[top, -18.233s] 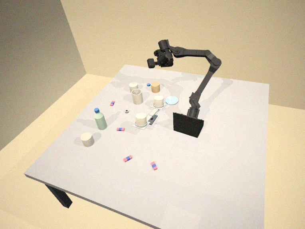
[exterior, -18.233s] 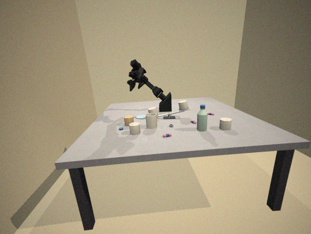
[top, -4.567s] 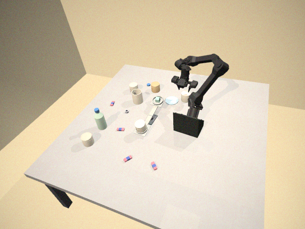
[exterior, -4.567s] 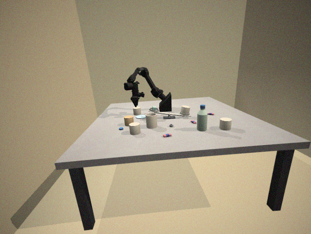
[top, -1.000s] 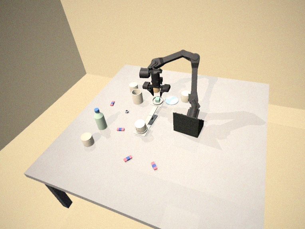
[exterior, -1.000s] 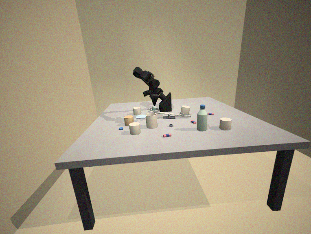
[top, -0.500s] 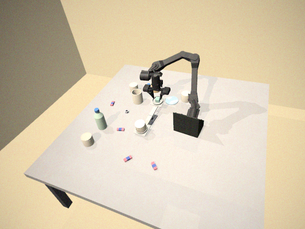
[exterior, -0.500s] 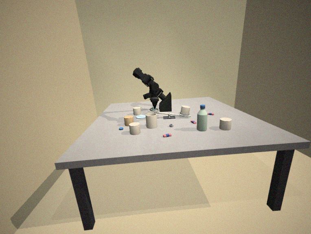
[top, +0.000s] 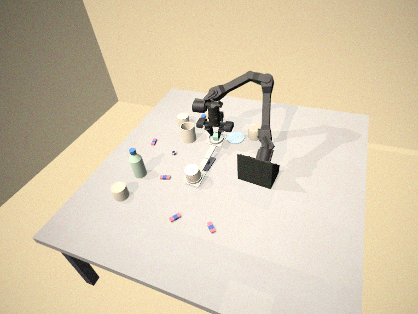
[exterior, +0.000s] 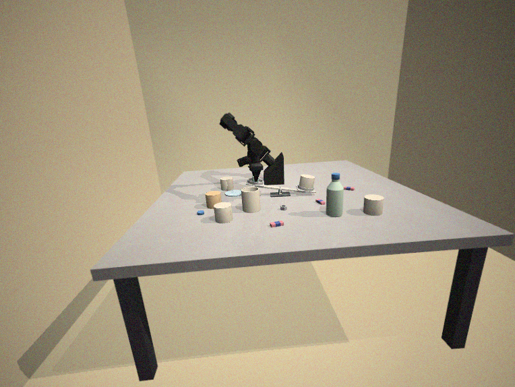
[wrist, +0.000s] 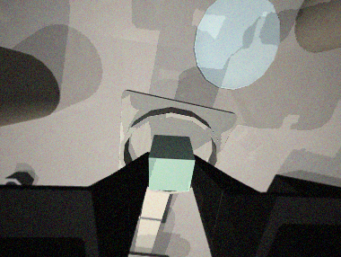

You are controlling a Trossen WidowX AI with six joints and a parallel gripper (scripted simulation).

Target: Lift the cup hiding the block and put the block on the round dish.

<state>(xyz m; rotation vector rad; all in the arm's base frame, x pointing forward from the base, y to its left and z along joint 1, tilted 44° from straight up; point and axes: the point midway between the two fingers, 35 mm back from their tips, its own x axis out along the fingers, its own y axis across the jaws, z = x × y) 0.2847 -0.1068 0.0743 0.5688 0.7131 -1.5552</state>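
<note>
Now: the pale blue round dish 11 cm to the right of my gripper tip, 8 cm below it and 7 cm behind it. From my gripper tip the other things lie so: green block 1 cm above; balance 12 cm to the left, 4 cm below, 1 cm ahead; orange cylinder 19 cm to the right, 11 cm ahead, 4 cm below.
</note>
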